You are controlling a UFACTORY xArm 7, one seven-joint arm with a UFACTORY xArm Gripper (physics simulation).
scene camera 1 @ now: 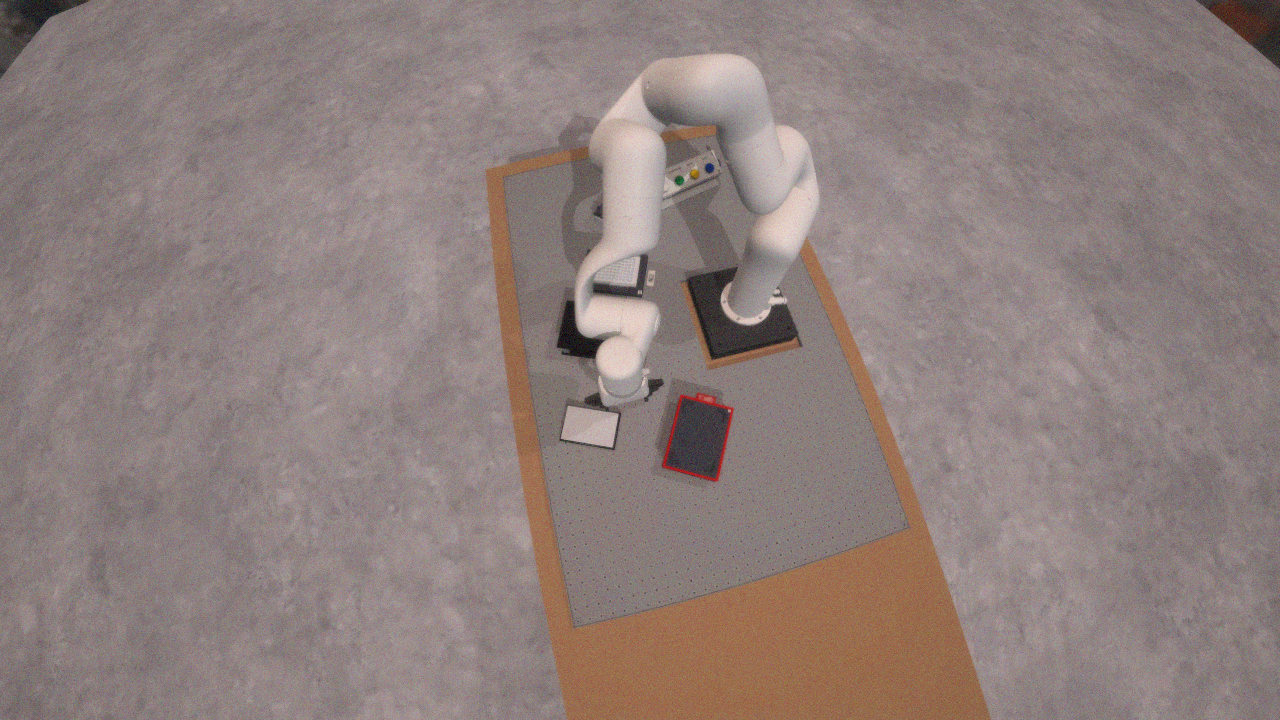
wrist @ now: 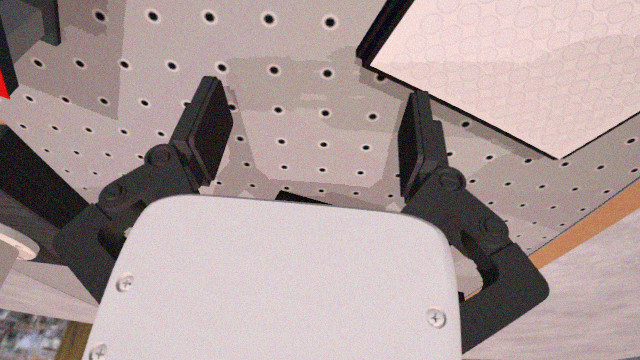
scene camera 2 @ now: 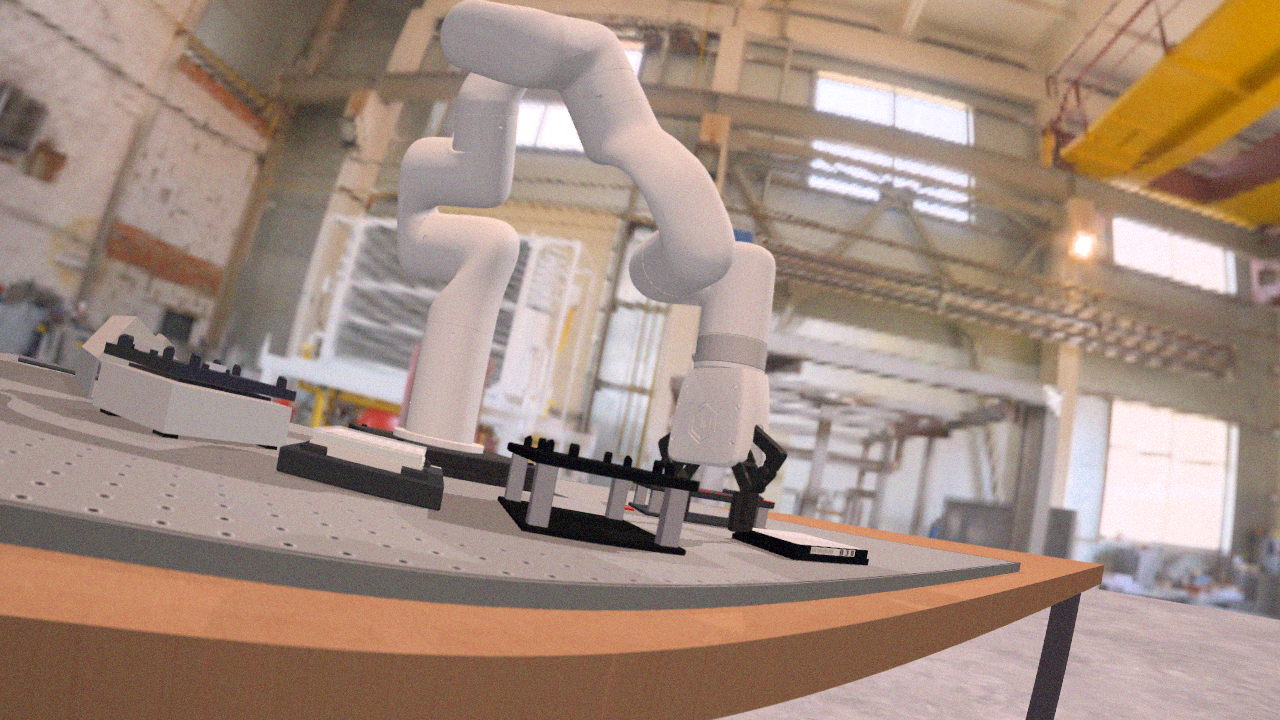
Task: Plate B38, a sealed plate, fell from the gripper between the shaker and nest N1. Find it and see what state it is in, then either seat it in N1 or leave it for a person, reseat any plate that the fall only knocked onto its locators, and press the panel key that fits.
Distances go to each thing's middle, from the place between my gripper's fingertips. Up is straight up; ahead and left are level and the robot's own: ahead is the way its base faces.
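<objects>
My gripper: 3 cm below the red-framed dark plate (scene camera 1: pixel 698 438), 16 cm past it, 10 cm to the right of it.
</objects>
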